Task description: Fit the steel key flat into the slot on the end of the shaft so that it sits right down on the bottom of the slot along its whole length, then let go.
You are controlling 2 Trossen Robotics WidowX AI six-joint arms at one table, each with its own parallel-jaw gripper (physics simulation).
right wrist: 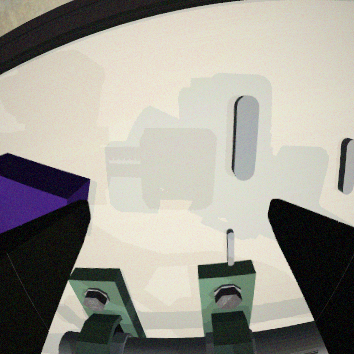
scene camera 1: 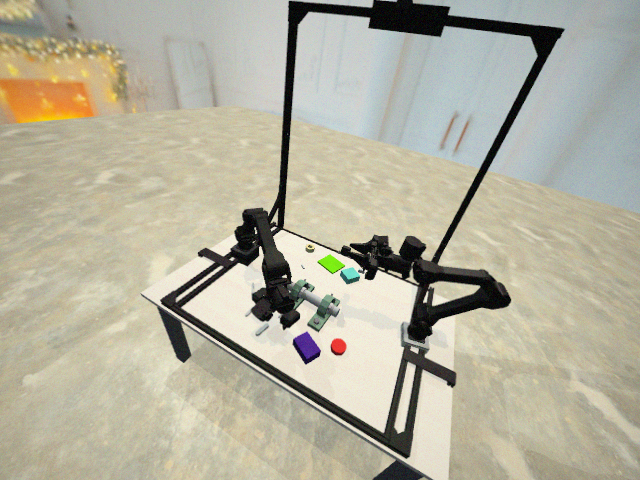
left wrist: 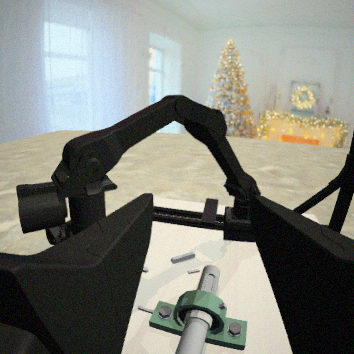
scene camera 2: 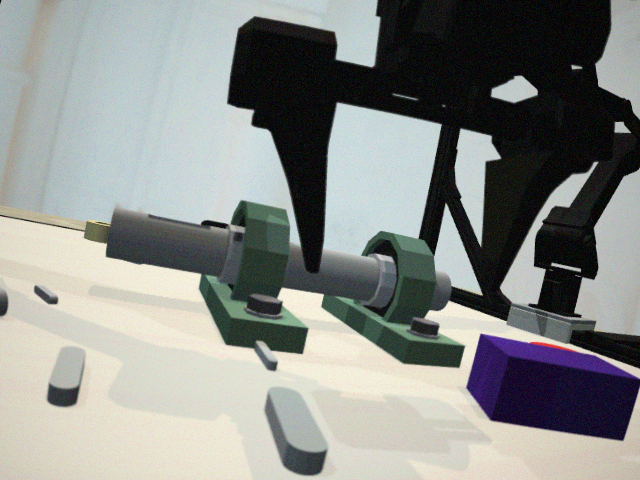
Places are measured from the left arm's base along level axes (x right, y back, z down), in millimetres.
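Pixels of known places: left gripper, fingertip midpoint: [scene camera 1: 348, 248] [left wrist: 202, 203]; right gripper, fingertip midpoint: [right wrist: 180, 208] [scene camera 1: 275, 322] [scene camera 2: 406, 282]; left arm's base, origin of the base link: [scene camera 1: 416, 334] [scene camera 2: 554, 311]; right arm's base, origin of the base link: [scene camera 1: 245, 246] [left wrist: 240, 214].
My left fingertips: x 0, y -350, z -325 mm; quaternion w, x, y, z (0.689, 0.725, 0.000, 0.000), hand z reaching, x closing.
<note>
Ahead of a thing's pixels: the offset from my left fingertips to its top centre. "*": to the spot under its first point.
The grey shaft {dx +24, dy -122, dz +286 mm} [scene camera 1: 311, 298] [scene camera 2: 170, 242] [left wrist: 192, 340] [right wrist: 170, 345] lies through two green bearing blocks {* dx -9, dy -171, dz +296 mm} [scene camera 2: 266, 248] [left wrist: 200, 305]. Its end slot {* dx +46, dy -221, dz +292 mm} [scene camera 2: 180, 222] [left wrist: 211, 280] faces up; no key shows in it. Several loose steel keys of different sizes lie flat on the table: a large one {dx -165, dy -237, dz +350 mm} [scene camera 1: 262, 329] [scene camera 2: 295, 428] [right wrist: 246, 137], a medium one {dx -108, dy -319, dz +352 mm} [scene camera 2: 67, 374] [right wrist: 347, 165], a thin one {dx -72, dy -195, dz +354 mm} [scene camera 2: 265, 355] [right wrist: 230, 247]. Which fits cannot be told. My right gripper [scene camera 2: 404, 284] [right wrist: 180, 208] is open, pointing down near the shaft. My left gripper [scene camera 1: 347, 248] [left wrist: 202, 203] is partly open and empty, above the table's far side.
A purple block {dx -188, dy -54, dz +320 mm} [scene camera 1: 306, 347] [scene camera 2: 553, 384] [right wrist: 35, 195] and a red disc {dx -144, dy +58, dz +334 mm} [scene camera 1: 338, 346] lie near the bearing blocks. A teal block {dx +253, dy +41, dz +324 mm} [scene camera 1: 349, 274], a green plate {dx +318, dy -68, dz +350 mm} [scene camera 1: 330, 263] and a yellowish ring {dx +390, dy -208, dz +334 mm} [scene camera 1: 310, 248] [scene camera 2: 96, 230] lie beyond the shaft in scene camera 1.
</note>
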